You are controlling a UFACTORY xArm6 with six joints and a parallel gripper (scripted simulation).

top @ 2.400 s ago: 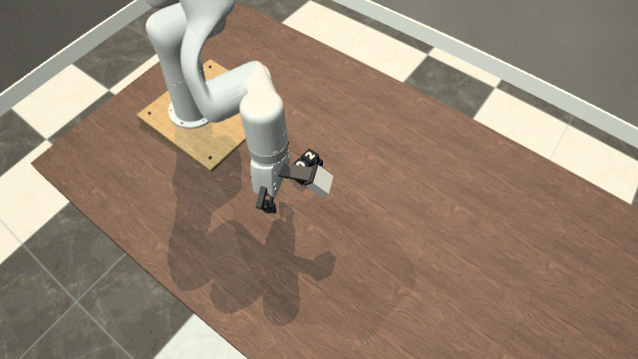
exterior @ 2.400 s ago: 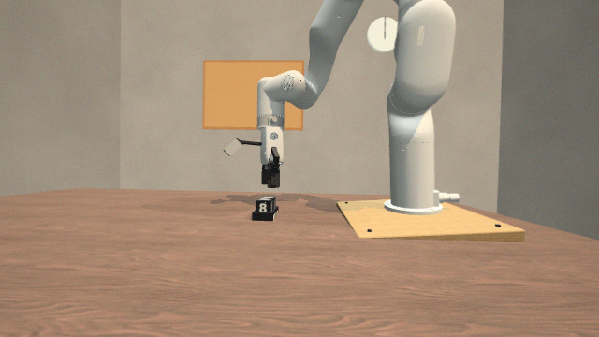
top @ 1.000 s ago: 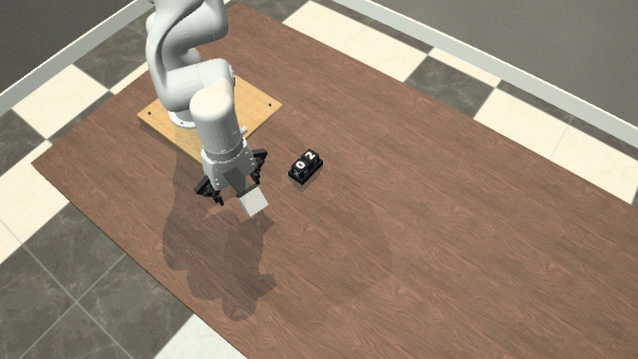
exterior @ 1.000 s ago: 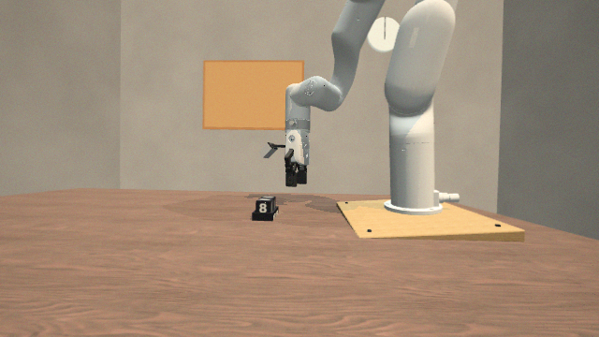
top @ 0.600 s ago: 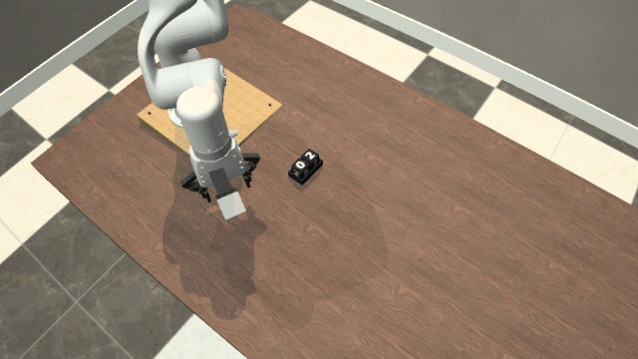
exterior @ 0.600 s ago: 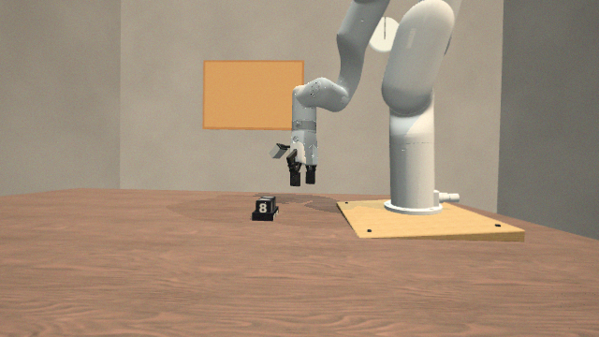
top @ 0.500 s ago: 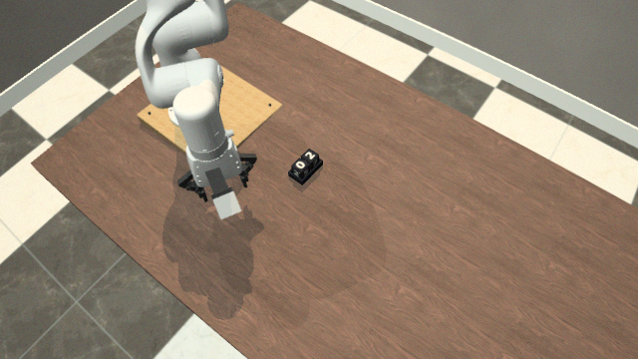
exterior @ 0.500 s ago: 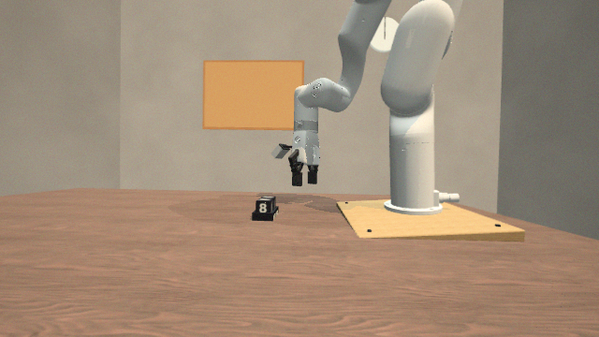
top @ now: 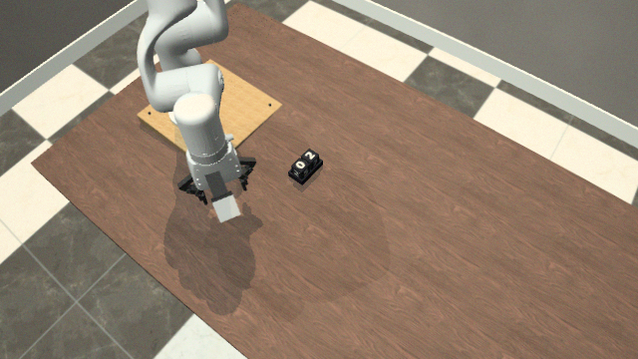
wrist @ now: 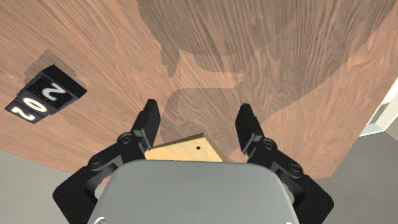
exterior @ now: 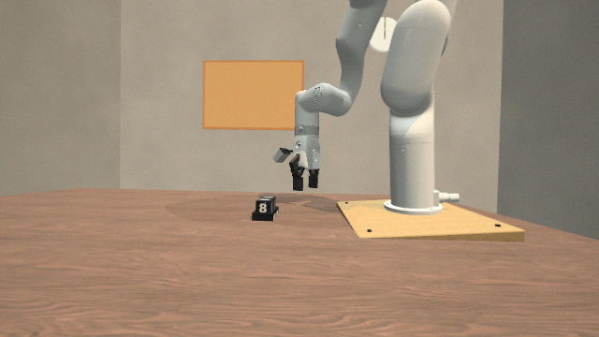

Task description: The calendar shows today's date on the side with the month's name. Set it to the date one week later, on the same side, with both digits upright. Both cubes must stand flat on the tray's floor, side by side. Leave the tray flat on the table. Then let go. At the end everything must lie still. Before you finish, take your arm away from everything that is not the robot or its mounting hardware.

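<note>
My gripper is now 180 mm to the right of the black cube, 50 mm short of it and 30 mm above it. From my hand the other things lie so: black tray: 190 mm to the left, 50 mm ahead, 40 mm below.
</note>
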